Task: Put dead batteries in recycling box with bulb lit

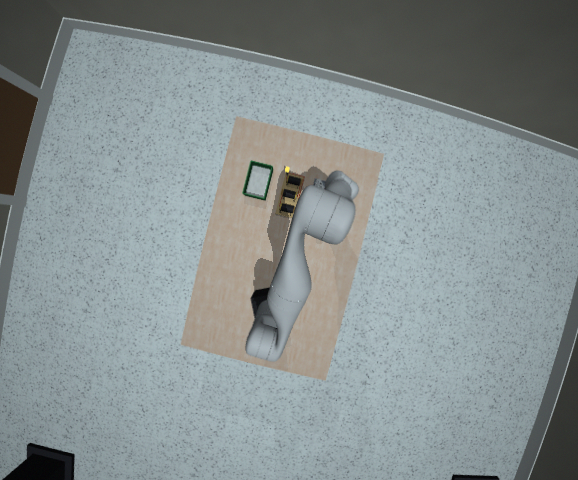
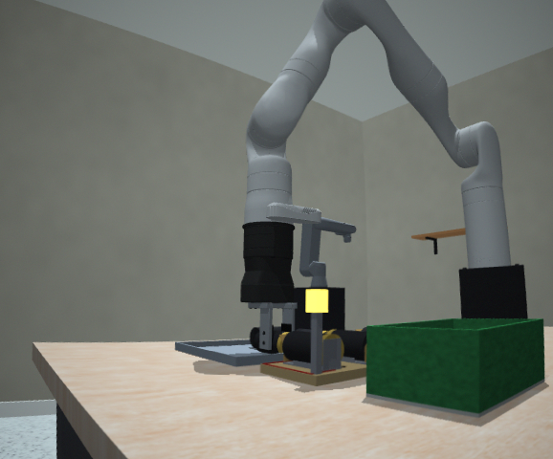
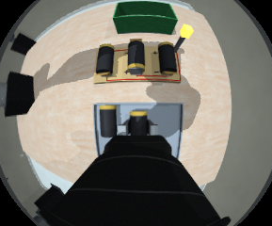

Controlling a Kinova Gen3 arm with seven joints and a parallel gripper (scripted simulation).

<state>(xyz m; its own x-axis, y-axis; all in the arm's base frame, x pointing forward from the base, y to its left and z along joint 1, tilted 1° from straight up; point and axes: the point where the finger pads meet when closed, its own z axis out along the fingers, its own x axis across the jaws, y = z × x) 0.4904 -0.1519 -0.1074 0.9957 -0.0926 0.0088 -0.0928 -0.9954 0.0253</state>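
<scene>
Now: hand 1 cm past the grey tray, 4 cm to the left of it and 3 cm above it. Also, from my hand: green recycling box (5 cm ahead, 29 cm to the left, 1 cm below).
</scene>
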